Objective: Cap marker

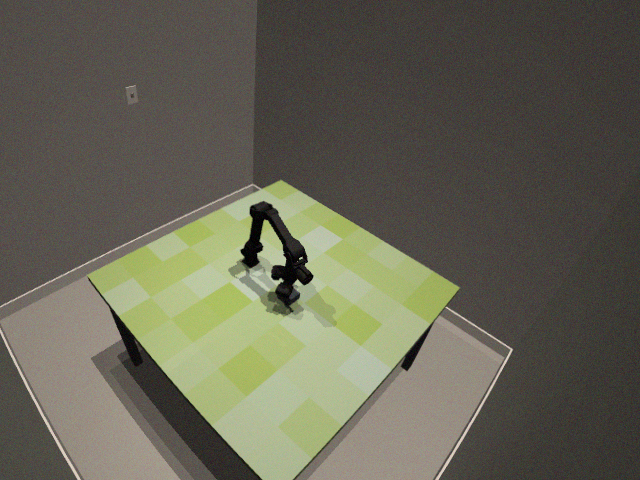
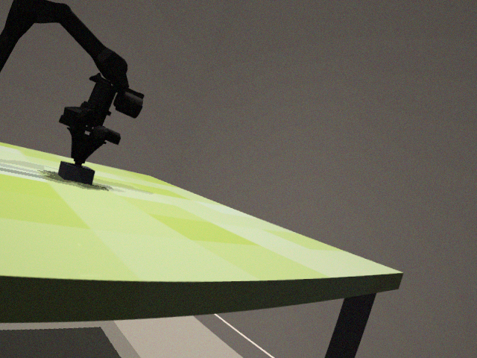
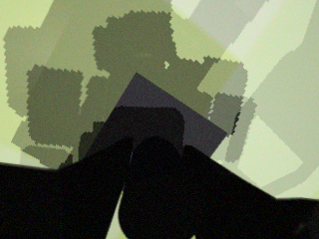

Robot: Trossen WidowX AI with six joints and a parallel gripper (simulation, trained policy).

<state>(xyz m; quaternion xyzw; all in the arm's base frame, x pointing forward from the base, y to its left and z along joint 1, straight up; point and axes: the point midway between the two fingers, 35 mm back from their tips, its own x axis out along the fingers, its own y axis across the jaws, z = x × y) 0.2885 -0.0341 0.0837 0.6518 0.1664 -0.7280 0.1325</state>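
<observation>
The dark round cap lies 20 mm above my gripper tip and 10 mm ahead of it. Also, from my gripper tip: dark grey holder block (30 mm below, 10 mm ahead).
</observation>
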